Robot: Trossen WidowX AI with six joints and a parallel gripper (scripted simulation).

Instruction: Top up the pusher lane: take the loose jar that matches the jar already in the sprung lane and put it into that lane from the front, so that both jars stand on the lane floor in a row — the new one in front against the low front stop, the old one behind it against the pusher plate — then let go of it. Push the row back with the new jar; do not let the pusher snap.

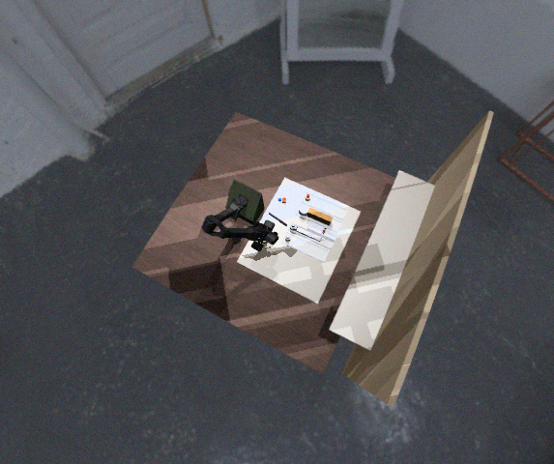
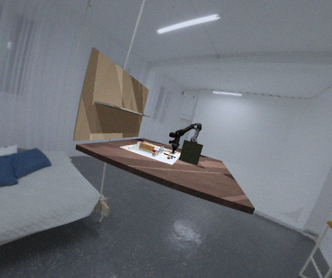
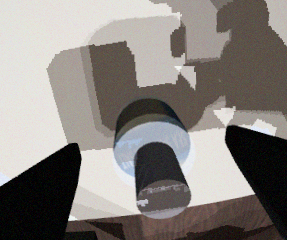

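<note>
The thin black stick lies 1 cm behind my gripper tip, 16 cm to the left of it and 2 cm below it. The rest, counted from my gripper tip: white lane fixture 24 cm ahead, 21 cm to the left, 1 cm below; then white shelf 61 cm ahead, 20 cm to the left, 34 cm above.
</note>
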